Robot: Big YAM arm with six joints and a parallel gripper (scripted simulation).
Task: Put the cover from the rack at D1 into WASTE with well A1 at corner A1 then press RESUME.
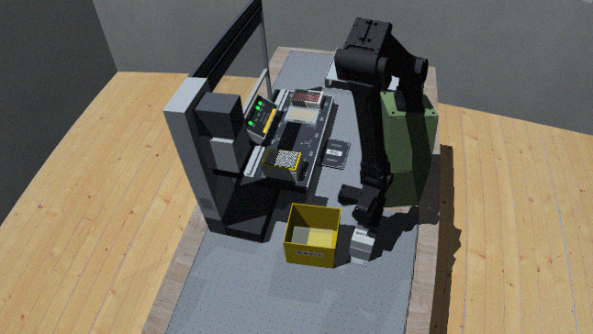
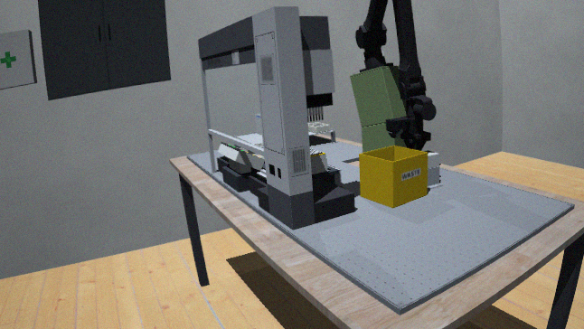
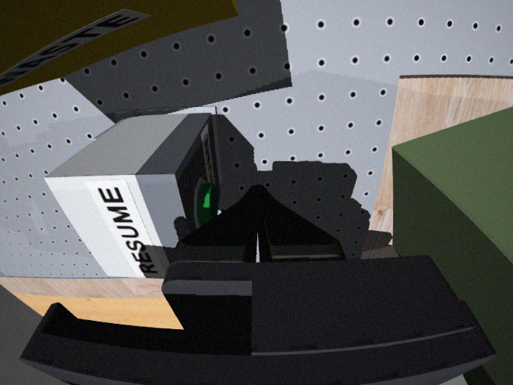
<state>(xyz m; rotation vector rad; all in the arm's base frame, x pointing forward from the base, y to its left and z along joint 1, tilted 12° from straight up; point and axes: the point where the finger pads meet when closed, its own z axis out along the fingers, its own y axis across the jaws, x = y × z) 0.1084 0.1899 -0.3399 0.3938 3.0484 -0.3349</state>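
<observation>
My hand is 5 cm to the right of the grey resume box, 1 cm short of it and 1 cm above it. From my hand the other things lie so: clear cover (18 cm ahead, 6 cm below, 4 cm to the left); yellow tip rack (32 cm ahead, 22 cm to the right, 2 cm above); yellow waste bin (18 cm ahead, 5 cm to the left, 3 cm below).
</observation>
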